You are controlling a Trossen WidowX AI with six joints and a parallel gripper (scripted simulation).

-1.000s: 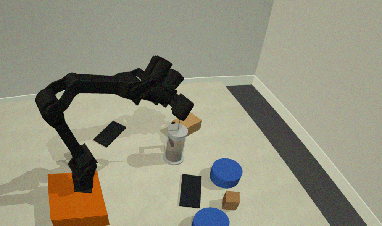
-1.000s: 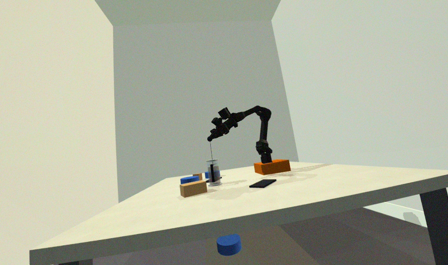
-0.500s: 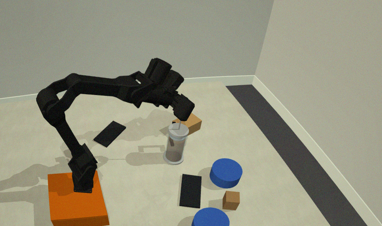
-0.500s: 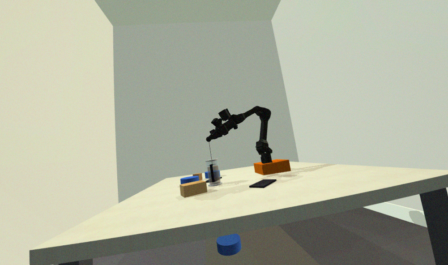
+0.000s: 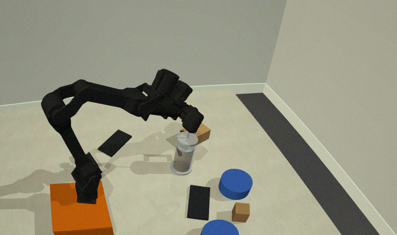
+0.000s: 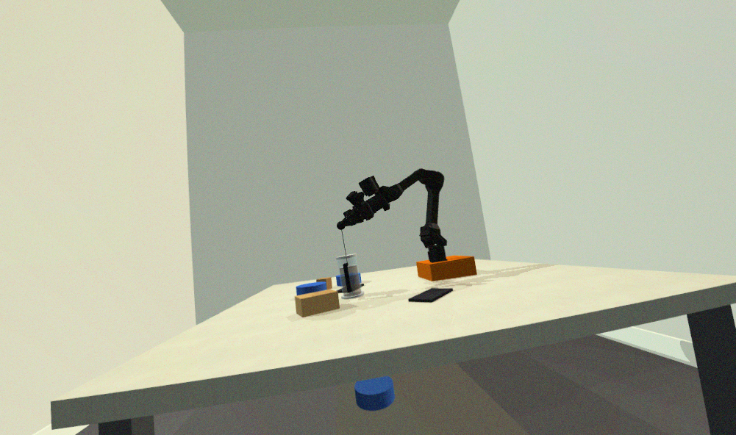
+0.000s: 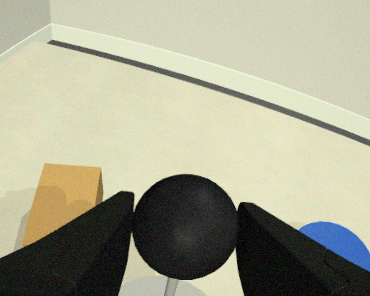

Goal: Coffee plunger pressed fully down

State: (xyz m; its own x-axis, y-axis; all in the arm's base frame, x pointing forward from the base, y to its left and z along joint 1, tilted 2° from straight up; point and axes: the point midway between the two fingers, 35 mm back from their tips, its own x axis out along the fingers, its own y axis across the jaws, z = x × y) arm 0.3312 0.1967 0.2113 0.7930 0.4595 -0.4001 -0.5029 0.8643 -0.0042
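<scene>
My gripper tip is now 10 mm past the coffee press, 10 mm to the right of it and 130 mm above it. From my gripper tip the other things lie so: tan box (60 mm ahead, 160 mm to the left, 230 mm below); then small tan cube (150 mm ahead, 260 mm to the right, 230 mm below).
</scene>
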